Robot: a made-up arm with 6 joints.
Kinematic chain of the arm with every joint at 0, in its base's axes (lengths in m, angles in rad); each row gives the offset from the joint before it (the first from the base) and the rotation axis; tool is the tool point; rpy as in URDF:
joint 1: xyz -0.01 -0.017 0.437 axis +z
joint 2: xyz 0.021 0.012 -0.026 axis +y
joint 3: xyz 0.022 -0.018 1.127 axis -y
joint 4: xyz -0.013 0 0.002 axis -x
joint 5: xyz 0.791 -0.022 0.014 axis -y
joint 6: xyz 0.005 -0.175 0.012 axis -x
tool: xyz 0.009 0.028 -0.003 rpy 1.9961 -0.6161 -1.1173
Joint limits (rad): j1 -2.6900..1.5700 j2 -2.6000..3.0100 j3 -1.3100..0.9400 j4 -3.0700..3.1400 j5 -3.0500..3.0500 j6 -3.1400..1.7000
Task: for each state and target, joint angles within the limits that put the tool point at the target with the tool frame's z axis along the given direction. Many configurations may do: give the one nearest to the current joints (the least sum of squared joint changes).
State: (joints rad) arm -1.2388 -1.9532 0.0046 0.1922 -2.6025 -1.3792
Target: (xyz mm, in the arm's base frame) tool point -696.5 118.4 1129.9 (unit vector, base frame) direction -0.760 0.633 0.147
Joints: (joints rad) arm -0.4760 -1.5591 -0.5454 0.0217 -1.9214 -1.3511
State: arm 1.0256 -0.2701 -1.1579 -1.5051 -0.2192 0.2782
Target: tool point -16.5 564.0 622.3 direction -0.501 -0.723 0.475
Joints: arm 1.5589 0.4270 -0.8441 -1.8074 0.1524 0.1478
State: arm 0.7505 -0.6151 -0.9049 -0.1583 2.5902 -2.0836
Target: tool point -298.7 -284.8 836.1 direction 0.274 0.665 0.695
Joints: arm 0.3428 -1.4190 -0.9125 -0.7380 2.6755 -2.2482
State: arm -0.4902 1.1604 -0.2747 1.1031 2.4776 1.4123
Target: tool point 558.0 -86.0 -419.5 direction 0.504 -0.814 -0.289
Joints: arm -0.2169 1.7612 -0.7905 1.7338 1.7100 1.2934
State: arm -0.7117 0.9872 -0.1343 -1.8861 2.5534 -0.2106
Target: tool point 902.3 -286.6 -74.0 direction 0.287 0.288 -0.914
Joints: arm -0.3913 1.3269 -0.2862 -2.2825 1.9457 -0.9276
